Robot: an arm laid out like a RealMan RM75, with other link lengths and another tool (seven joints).
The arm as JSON. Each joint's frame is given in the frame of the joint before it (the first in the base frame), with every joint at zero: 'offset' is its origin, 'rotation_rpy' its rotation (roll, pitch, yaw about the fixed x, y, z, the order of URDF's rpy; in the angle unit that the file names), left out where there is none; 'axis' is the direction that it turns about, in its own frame. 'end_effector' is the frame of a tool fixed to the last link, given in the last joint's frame.
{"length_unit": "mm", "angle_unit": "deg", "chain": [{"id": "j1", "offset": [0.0, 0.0, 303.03], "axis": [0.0, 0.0, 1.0]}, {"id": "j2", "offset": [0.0, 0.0, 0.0], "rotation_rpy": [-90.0, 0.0, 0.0], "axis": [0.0, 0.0, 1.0]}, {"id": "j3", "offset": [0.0, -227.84, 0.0], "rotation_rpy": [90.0, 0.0, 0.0], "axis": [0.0, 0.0, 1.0]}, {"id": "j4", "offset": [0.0, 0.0, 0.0], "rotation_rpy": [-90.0, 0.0, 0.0], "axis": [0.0, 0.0, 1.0]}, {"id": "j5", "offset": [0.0, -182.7, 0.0], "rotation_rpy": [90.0, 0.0, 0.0], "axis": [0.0, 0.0, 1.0]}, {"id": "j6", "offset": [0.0, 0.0, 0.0], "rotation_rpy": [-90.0, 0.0, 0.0], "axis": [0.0, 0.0, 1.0]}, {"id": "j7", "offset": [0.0, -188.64, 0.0], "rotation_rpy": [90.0, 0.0, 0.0], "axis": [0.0, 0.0, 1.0]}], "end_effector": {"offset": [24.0, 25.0, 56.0], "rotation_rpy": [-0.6, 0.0, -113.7]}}
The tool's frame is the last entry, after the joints.
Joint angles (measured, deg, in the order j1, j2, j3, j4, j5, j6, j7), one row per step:
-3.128 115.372 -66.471 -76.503 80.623 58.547 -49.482
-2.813 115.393 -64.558 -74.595 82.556 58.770 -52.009
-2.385 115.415 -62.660 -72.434 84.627 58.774 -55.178
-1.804 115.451 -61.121 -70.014 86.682 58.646 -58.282
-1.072 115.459 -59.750 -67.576 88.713 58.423 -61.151
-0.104 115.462 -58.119 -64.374 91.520 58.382 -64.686
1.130 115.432 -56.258 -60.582 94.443 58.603 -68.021
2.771 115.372 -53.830 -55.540 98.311 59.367 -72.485
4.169 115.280 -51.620 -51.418 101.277 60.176 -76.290
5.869 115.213 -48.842 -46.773 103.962 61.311 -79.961
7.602 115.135 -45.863 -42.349 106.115 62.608 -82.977
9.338 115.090 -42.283 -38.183 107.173 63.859 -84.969
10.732 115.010 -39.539 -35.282 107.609 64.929 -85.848
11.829 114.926 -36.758 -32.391 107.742 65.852 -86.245
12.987 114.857 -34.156 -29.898 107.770 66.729 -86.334
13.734 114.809 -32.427 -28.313 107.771 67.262 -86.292
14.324 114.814 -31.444 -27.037 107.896 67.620 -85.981
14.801 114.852 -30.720 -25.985 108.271 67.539 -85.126
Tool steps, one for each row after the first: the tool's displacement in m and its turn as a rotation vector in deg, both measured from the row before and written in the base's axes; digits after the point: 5 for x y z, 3 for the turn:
0.00445 0.00242 0.00664 1.634 0.523 0.086
0.00511 0.00305 0.00676 1.866 0.147 0.317
0.00464 0.00309 0.00460 1.645 0.256 0.264
0.00383 0.00378 0.00418 1.628 0.352 0.224
0.00352 0.00444 0.00461 1.989 0.811 0.330
0.00361 0.00459 0.00424 2.013 1.405 0.042
0.00330 0.00521 0.00495 2.585 1.925 0.290
0.00287 0.00421 0.00492 2.317 1.285 0.270
0.00294 0.00442 0.00485 2.462 1.691 0.057
0.00194 0.00426 0.00493 2.394 1.917 -0.038
0.00283 0.00372 0.00488 2.212 2.255 -0.562
0.00004 0.00322 0.00353 1.478 2.021 -0.218
0.00191 0.00152 0.00263 1.282 2.379 -0.711
-0.00033 0.00247 0.00267 1.199 2.394 -0.379
-0.00038 0.00171 0.00193 0.818 1.659 -0.256
-0.00126 0.00142 -0.00001 0.380 1.629 -0.141
-0.00010 0.00172 0.00074 0.435 2.018 -0.555

